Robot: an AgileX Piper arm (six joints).
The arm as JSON. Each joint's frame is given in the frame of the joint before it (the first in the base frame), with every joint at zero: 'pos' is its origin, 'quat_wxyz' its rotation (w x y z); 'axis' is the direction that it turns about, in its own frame. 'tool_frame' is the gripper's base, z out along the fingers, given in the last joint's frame.
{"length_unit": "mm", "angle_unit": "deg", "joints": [
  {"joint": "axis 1", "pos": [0.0, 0.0, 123.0], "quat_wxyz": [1.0, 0.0, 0.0, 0.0], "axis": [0.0, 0.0, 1.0]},
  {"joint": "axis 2", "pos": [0.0, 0.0, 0.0], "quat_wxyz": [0.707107, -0.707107, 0.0, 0.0], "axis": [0.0, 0.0, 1.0]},
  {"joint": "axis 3", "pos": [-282.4, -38.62, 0.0], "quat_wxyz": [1.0, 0.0, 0.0, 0.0], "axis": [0.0, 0.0, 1.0]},
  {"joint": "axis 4", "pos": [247.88, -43.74, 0.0], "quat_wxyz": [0.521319, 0.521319, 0.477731, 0.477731], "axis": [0.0, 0.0, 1.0]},
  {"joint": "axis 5", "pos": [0.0, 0.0, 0.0], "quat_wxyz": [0.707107, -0.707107, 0.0, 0.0], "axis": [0.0, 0.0, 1.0]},
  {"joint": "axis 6", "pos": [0.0, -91.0, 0.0], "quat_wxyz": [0.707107, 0.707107, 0.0, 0.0], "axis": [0.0, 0.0, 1.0]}
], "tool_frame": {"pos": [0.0, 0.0, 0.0], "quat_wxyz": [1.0, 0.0, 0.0, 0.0]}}
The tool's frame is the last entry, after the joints.
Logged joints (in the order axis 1, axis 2, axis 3, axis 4, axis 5, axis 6), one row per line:
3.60 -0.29 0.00 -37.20 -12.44 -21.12
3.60 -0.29 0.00 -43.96 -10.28 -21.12
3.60 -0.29 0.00 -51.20 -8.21 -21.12
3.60 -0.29 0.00 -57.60 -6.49 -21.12
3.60 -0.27 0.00 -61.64 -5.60 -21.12
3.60 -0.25 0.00 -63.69 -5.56 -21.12
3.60 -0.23 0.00 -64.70 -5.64 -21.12
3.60 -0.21 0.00 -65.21 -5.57 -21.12
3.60 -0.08 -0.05 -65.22 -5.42 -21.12
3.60 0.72 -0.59 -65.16 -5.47 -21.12
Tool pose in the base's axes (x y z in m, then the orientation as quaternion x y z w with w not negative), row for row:
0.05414 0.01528 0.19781 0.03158 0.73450 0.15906 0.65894
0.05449 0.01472 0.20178 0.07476 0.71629 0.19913 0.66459
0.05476 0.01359 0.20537 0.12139 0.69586 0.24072 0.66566
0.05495 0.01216 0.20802 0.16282 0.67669 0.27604 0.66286
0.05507 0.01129 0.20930 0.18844 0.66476 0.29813 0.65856
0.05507 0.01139 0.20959 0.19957 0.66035 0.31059 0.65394
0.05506 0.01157 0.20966 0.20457 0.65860 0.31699 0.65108
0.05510 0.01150 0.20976 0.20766 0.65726 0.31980 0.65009
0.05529 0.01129 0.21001 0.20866 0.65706 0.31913 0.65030
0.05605 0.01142 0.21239 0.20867 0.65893 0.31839 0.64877
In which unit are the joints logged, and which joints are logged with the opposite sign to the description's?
The joints are logged in degrees. Opposite sign: axis 4, axis 5.
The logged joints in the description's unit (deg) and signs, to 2 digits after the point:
3.60 -0.29 0.00 37.20 12.44 -21.12
3.60 -0.29 0.00 43.96 10.28 -21.12
3.60 -0.29 0.00 51.20 8.21 -21.12
3.60 -0.29 0.00 57.60 6.49 -21.12
3.60 -0.27 0.00 61.64 5.60 -21.12
3.60 -0.25 0.00 63.69 5.56 -21.12
3.60 -0.23 0.00 64.70 5.64 -21.12
3.60 -0.21 0.00 65.21 5.57 -21.12
3.60 -0.08 -0.05 65.22 5.42 -21.12
3.60 0.72 -0.59 65.16 5.47 -21.12

